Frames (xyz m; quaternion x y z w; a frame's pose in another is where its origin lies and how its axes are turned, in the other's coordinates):
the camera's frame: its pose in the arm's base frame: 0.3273 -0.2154 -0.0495 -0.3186 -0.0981 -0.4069 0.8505
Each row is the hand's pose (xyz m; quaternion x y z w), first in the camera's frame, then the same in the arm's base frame.
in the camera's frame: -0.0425 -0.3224 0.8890 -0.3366 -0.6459 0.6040 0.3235
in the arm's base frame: 0.1386 0.2139 0.7728 -0.7114 -0.2517 0.5548 0.3503
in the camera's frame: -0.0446 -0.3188 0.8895 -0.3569 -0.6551 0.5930 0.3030
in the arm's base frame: 0.1400 0.2172 0.7706 -0.7248 -0.2527 0.5547 0.3210
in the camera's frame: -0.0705 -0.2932 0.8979 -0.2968 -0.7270 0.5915 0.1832
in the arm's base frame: 0.1432 0.2507 0.7543 -0.6646 -0.3270 0.6310 0.2306
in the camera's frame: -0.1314 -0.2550 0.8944 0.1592 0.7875 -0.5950 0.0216
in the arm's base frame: 0.1322 0.3046 0.7080 -0.5073 -0.4133 0.7501 0.0958
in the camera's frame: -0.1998 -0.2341 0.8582 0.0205 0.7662 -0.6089 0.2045
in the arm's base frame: 0.1002 0.3349 0.6410 0.3238 0.4292 -0.8431 0.0079
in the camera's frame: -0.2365 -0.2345 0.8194 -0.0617 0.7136 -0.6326 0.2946
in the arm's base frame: 0.0724 0.3337 0.5954 0.2061 0.4016 -0.8913 0.0435
